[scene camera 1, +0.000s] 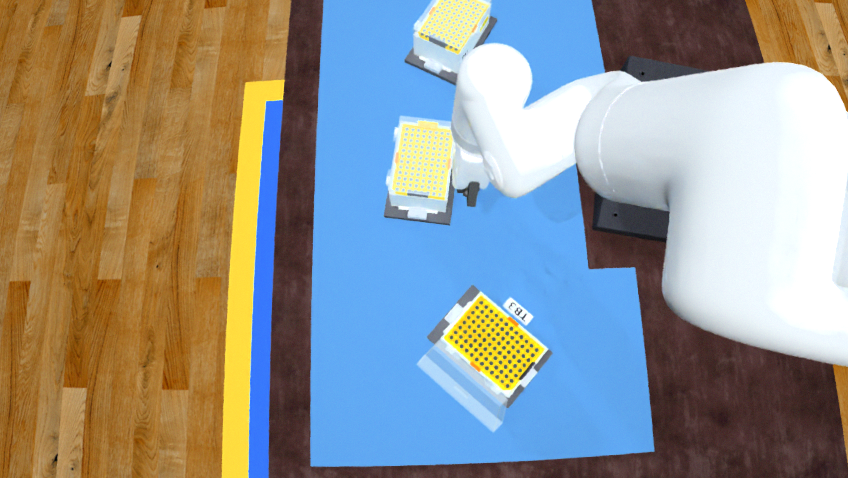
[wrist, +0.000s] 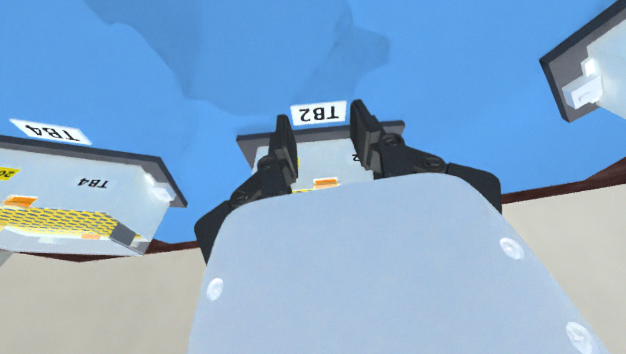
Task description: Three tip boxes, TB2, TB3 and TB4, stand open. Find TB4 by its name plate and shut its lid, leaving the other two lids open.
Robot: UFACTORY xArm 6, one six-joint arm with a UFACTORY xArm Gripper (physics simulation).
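Frame: origin at the arm's base, x ahead, y left, z up, level; metres.
Seen in the pictures: gripper, fingertip midpoint: (wrist: 320, 124).
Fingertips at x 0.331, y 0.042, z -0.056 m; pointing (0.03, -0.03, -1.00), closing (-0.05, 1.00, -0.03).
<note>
Offsets run from my fingertips to a thing's top centre. "*": to the spot under its first point. Level surfaces: height alone.
TB4 {0.034 m ahead, 0.258 m right, 0.057 m up} (scene camera 1: 451, 23) (wrist: 125, 185) is at the top edge of the scene view, partly behind the arm; its name plate {* 0.017 m back, 0.236 m right, 0.018 m down} (wrist: 52, 132) reads in the wrist view. TB2 {0.057 m ahead, 0.002 m right, 0.057 m up} (scene camera 1: 421, 160) (wrist: 330, 160) stands in the middle, with its name plate (wrist: 318, 106). Clear plastic shows around both yellow racks; I cannot tell their lid angles. TB3 (scene camera 1: 495, 344) (wrist: 612, 82) stands lower in the scene view, its clear lid (scene camera 1: 460, 388) tipped back from the rack. My gripper (scene camera 1: 466, 197) (wrist: 320, 124) is open and empty, beside TB2 on its name-plate side.
The boxes stand on dark bases on a blue mat {0.020 m down} (scene camera 1: 362, 296) (wrist: 240, 45). The mat lies on a dark brown table {0.023 m down} (scene camera 1: 293, 296). The white arm (scene camera 1: 641, 136) reaches in from the right above the mat and hides part of the TB4 side. A wood floor (scene camera 1: 118, 237) lies left.
</note>
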